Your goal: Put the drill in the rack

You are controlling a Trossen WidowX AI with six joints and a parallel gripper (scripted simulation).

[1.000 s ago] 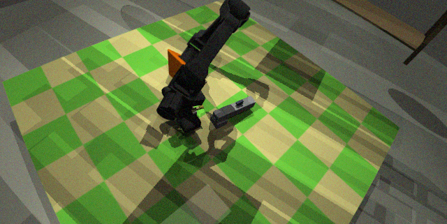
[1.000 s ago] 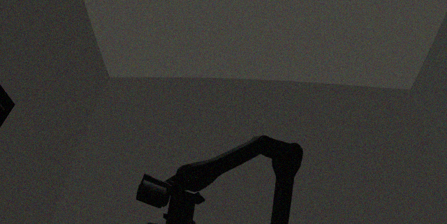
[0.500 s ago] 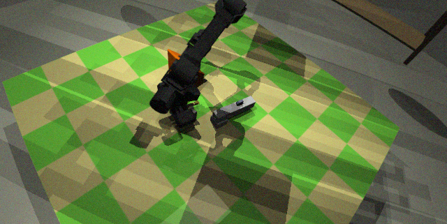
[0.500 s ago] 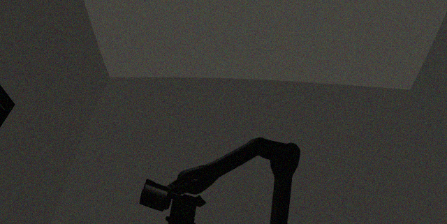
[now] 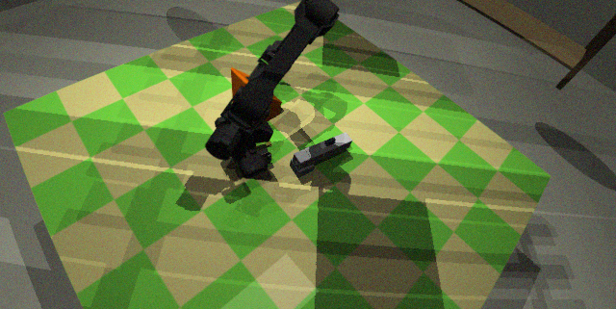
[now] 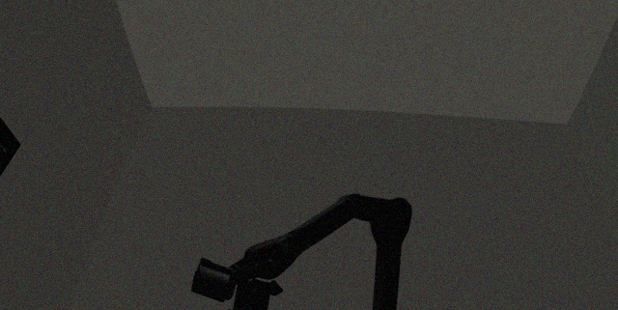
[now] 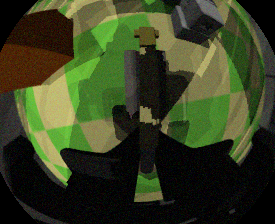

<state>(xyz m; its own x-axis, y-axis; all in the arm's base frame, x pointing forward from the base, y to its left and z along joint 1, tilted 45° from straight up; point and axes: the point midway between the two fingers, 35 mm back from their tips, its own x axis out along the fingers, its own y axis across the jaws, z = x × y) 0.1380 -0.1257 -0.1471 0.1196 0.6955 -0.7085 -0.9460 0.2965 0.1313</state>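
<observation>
My gripper tip is 4 cm to the right of the drill, 3 cm below it and 1 cm short of it. Round my gripper tip: grey housing block: 18 cm to the left, 14 cm ahead; dark key: 21 cm to the left, 15 cm ahead, 2 cm above.
</observation>
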